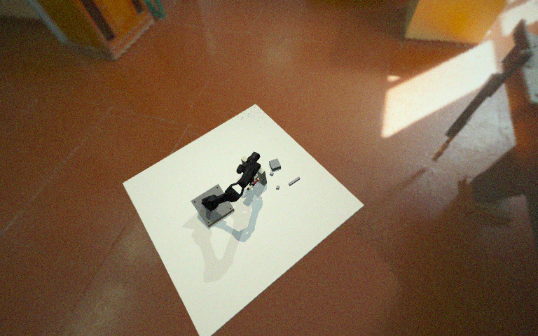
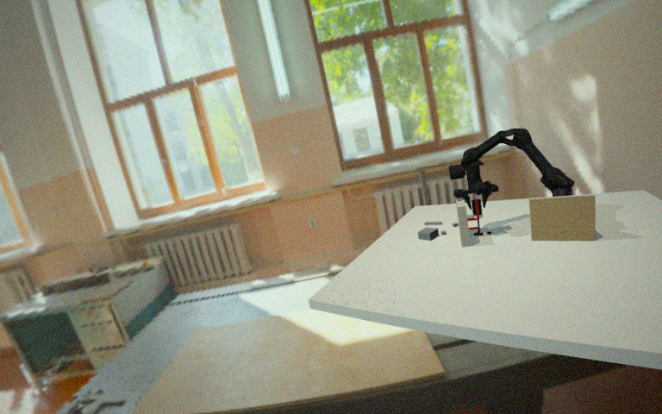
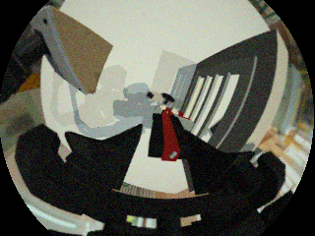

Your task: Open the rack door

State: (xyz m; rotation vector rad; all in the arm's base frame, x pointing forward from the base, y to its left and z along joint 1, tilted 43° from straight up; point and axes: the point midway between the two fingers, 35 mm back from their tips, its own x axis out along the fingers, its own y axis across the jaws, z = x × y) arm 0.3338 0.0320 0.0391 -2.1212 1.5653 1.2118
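Now: gripper tip 1 cm to the right of the red handle and 2 cm above it. The rest, counted from my gripper tip: thin grey bar 28 cm ahead, 12 cm to the right, 12 cm below.
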